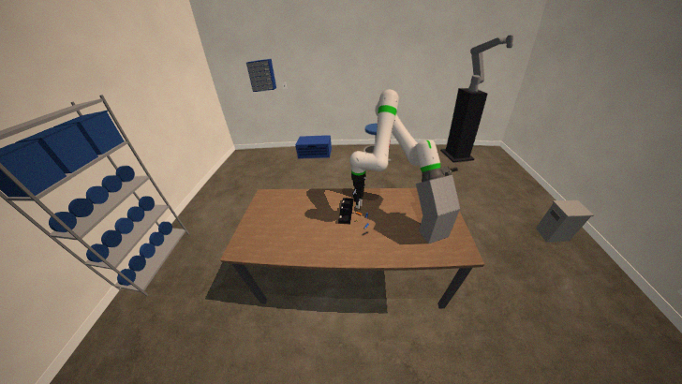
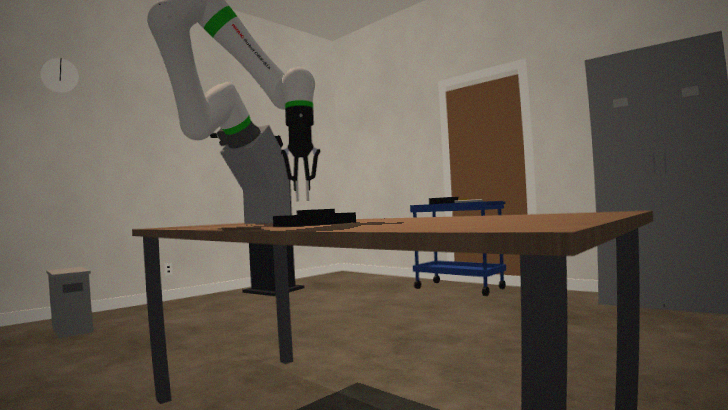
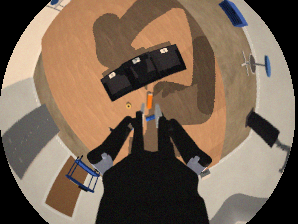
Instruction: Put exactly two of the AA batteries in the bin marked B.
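The orange battery is 100 mm below my hand. Also, from my hand: small dark piece 200 mm to the left, 100 mm below; then blue AA battery 30 mm behind, 140 mm to the left, 100 mm below.
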